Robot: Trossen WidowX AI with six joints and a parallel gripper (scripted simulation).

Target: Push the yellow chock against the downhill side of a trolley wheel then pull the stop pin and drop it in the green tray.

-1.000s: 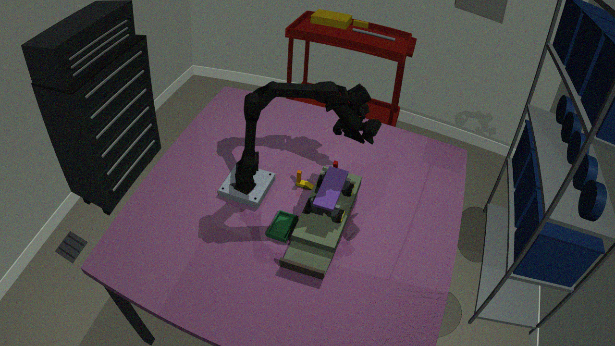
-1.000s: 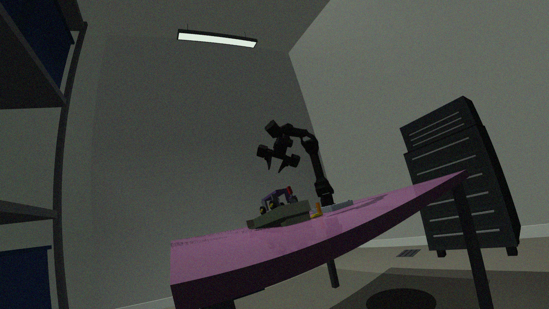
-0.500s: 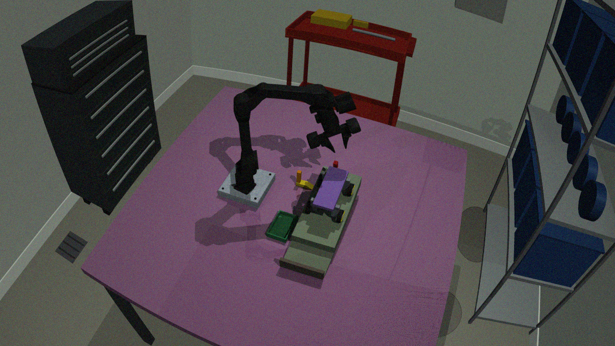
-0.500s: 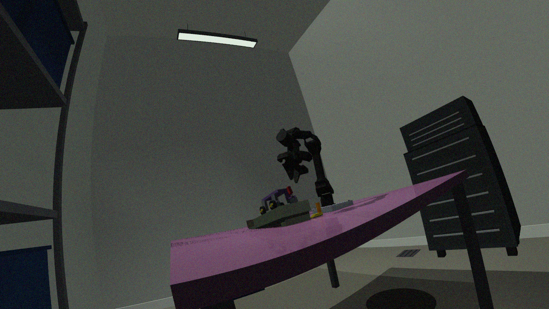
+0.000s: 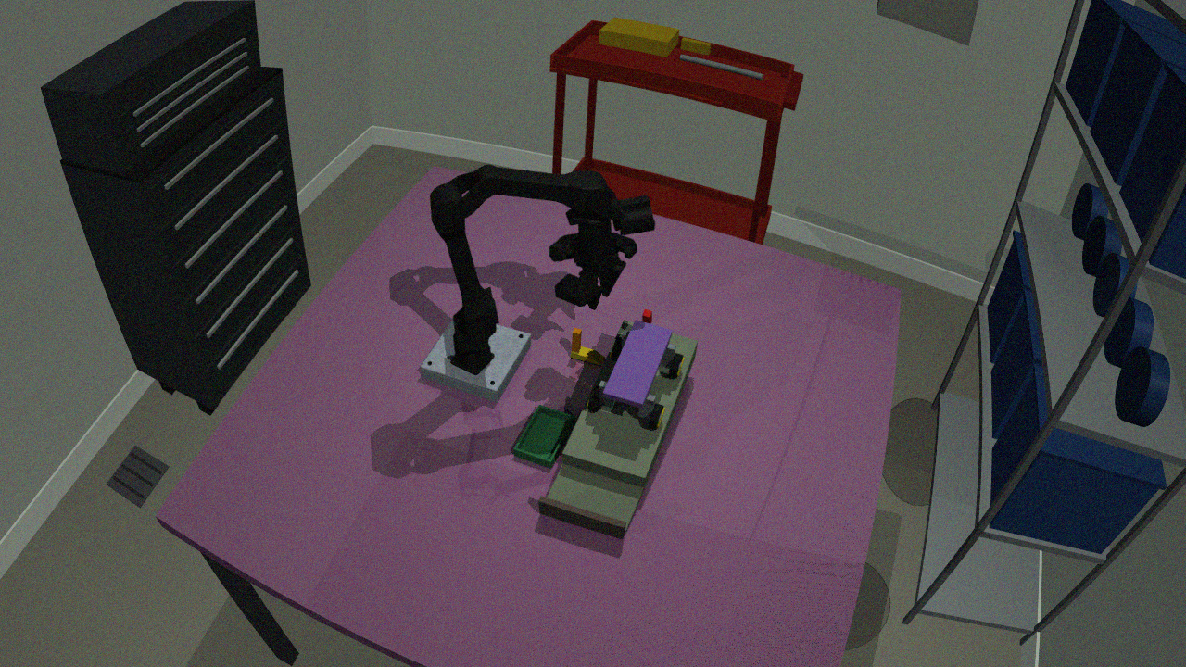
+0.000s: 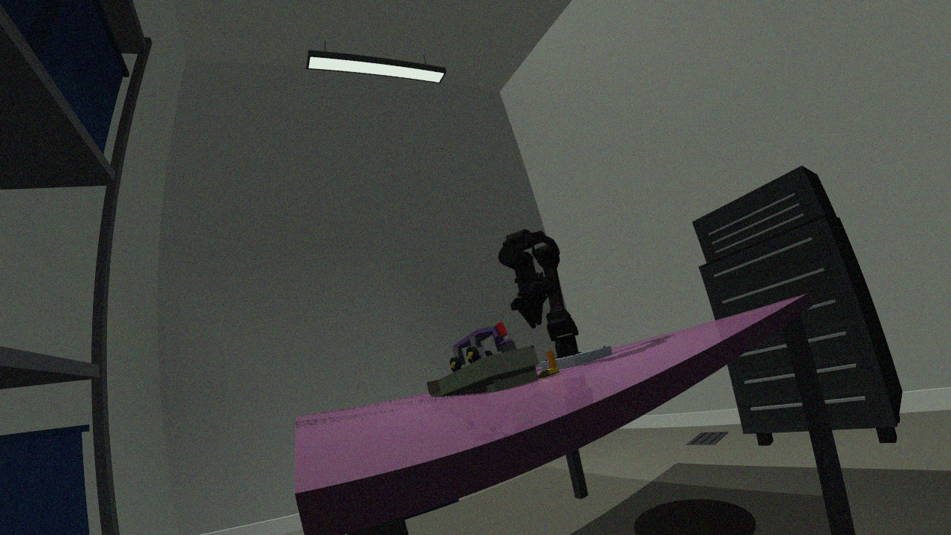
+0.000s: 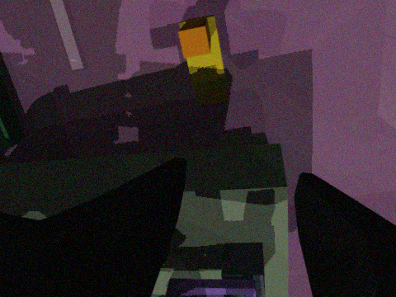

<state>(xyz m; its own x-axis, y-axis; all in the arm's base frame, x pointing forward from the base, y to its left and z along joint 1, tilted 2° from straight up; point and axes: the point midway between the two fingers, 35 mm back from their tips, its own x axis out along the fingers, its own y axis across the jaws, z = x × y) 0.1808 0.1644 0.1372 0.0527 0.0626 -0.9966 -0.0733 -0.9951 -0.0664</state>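
The yellow chock lies 1 cm behind my gripper tip, 2 cm to the right of it and 12 cm below it. The rest, counted from my gripper tip: trolley (14 cm ahead, 11 cm to the right, 3 cm below); red-headed stop pin (10 cm ahead, 1 cm below); olive ramp (14 cm ahead, 11 cm to the right, 9 cm below).
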